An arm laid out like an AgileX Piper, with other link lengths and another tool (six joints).
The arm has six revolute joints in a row. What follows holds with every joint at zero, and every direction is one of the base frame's. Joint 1 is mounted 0.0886 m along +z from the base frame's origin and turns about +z. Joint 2 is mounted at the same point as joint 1 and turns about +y. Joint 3 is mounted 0.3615 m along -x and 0.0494 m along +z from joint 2 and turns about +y. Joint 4 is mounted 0.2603 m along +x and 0.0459 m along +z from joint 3 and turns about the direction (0.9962, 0, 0.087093). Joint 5 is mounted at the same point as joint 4 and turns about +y. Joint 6 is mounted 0.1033 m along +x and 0.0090 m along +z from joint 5 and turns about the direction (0.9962, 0, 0.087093). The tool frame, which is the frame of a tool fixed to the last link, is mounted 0.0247 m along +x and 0.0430 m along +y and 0.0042 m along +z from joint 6; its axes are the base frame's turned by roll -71.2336, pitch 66.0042 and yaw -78.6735 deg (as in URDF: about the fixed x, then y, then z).
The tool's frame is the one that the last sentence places.
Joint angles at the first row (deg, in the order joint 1, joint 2, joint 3, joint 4, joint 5, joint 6):
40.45, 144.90, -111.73, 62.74, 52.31, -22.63
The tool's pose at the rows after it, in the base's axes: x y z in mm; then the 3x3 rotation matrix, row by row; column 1 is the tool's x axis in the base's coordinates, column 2 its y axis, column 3 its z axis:
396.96 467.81 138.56; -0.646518 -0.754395 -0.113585; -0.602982 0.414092 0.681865; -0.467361 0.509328 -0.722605
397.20 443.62 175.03; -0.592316 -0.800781 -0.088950; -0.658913 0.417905 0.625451; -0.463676 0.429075 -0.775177
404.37 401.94 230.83; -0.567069 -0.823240 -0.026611; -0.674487 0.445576 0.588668; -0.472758 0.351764 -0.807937
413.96 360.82 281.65; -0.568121 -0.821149 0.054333; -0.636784 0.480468 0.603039; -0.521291 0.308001 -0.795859
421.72 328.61 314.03; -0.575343 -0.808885 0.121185; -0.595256 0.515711 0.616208; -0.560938 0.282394 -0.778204
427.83 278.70 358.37; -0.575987 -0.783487 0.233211; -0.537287 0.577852 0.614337; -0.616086 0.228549 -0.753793
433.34 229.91 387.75; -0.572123 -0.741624 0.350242; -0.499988 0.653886 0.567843; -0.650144 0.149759 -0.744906
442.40 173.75 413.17; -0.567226 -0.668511 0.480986; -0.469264 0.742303 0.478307; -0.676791 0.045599 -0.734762
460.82 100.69 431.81; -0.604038 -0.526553 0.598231; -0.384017 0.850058 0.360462; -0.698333 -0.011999 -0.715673
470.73 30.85 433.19; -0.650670 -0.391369 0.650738; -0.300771 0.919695 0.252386; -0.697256 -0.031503 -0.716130
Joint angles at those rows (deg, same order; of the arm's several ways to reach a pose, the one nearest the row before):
38.62, 140.83, -111.73, 55.00, 57.18, -19.60
37.07, 135.96, -111.73, 47.04, 61.02, -16.67
33.63, 129.20, -111.72, 40.68, 65.66, -13.92
29.51, 123.59, -111.73, 39.31, 67.84, -13.46
26.01, 120.04, -111.73, 39.19, 68.70, -13.47
20.68, 114.82, -111.73, 38.27, 69.56, -13.46
15.47, 110.81, -111.84, 35.41, 69.67, -13.46
9.28, 107.95, -113.62, 31.17, 69.79, -13.46
0.57, 107.20, -116.71, 28.48, 69.84, -12.09
-7.79, 107.20, -117.29, 27.39, 69.84, -11.97

